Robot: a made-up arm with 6 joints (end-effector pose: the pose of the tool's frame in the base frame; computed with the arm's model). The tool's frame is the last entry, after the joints.
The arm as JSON. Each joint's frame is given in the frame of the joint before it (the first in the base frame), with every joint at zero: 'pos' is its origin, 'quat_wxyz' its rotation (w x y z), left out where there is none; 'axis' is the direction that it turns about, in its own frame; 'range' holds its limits. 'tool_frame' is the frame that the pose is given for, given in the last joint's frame.
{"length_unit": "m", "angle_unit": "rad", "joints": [
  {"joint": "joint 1", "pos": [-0.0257, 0.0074, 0.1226], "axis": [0.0, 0.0, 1.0], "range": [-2.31, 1.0]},
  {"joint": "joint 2", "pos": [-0.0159, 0.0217, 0.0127], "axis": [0.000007, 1.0, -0.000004], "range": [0.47, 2.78]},
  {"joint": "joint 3", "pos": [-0.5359, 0.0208, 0.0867], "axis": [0.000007, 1.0, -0.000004], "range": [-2.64, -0.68]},
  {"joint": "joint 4", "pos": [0.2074, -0.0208, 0.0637], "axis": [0.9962, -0.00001, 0.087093], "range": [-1.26, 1.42]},
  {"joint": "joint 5", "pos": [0.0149, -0.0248, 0.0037], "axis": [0.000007, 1.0, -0.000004], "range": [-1.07, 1.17]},
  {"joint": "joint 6", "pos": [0.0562, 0.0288, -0.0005], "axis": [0.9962, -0.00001, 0.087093], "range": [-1.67, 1.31]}
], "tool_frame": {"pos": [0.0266, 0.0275, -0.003]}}
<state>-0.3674 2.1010 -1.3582 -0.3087 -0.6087 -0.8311</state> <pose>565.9 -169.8 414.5 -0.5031 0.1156 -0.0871 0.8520</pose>
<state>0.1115 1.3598 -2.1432 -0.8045 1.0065 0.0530</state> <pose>121.7 15.7 861.3 -0.1979 0.0834 -0.2743 0.9374</pose>
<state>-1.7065 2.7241 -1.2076 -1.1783 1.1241 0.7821</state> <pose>-128.8 -525.6 3.2 0.3254 0.8224 -0.4599 0.0787</pose>
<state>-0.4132 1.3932 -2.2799 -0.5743 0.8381 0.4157</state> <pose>118.9 -38.1 900.6 0.0209 -0.0730 -0.3993 0.9137</pose>
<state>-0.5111 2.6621 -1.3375 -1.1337 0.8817 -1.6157</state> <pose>467.3 -330.4 69.5 -0.5566 0.5952 0.5788 0.0315</pose>
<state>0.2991 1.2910 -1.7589 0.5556 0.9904 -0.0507</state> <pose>84.8 132.2 812.4 0.1256 0.2654 0.3409 0.8931</pose>
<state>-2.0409 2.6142 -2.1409 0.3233 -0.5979 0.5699</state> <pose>-358.9 -722.1 317.2 0.1463 -0.3954 -0.7860 0.4522</pose>
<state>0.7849 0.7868 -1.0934 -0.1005 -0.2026 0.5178</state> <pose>-116.5 -6.6 753.6 0.2714 -0.1515 0.4352 0.8450</pose>
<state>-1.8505 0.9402 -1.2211 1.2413 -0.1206 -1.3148</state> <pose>12.0 -18.2 773.1 -0.1390 -0.0762 -0.8258 0.5413</pose>
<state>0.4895 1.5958 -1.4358 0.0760 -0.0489 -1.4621</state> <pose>311.6 215.9 664.9 -0.6302 -0.1121 0.1651 0.7504</pose>
